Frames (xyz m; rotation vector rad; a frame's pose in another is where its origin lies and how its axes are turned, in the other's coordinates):
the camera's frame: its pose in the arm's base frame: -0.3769 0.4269 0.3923 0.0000 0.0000 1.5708
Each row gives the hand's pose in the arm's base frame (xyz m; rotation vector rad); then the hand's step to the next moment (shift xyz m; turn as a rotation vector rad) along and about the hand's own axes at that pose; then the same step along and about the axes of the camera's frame.
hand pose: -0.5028 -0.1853 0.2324 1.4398 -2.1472 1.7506
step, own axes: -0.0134 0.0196 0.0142 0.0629 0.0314 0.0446
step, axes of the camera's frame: -0.0038 -0.0022 -0.0273 -0.0757 0.0339 -0.0071
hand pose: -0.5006 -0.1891 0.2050 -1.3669 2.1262 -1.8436
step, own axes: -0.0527 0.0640 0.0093 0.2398 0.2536 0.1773
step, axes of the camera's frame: 0.0194 0.0001 -0.0811 -0.3046 0.2040 -0.1374
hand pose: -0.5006 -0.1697 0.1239 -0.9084 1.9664 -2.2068
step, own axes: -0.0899 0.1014 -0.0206 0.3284 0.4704 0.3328
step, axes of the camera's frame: 0.0358 -0.0307 -0.1287 -0.5209 0.2805 -0.2998
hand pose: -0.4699 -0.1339 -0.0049 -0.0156 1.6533 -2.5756
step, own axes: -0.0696 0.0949 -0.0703 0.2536 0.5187 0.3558
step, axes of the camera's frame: 0.0296 -0.0716 -0.1131 -0.5562 0.2017 -0.3315
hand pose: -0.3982 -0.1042 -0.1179 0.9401 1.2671 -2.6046
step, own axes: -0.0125 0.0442 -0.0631 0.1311 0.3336 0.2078
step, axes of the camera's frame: 0.0158 -0.0558 -0.0523 -0.3477 0.0938 -0.2048
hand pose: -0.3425 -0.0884 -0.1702 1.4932 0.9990 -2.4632
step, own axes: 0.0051 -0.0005 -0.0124 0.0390 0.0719 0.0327
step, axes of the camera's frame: 0.0088 -0.0066 -0.0077 -0.0654 0.0166 -0.0567
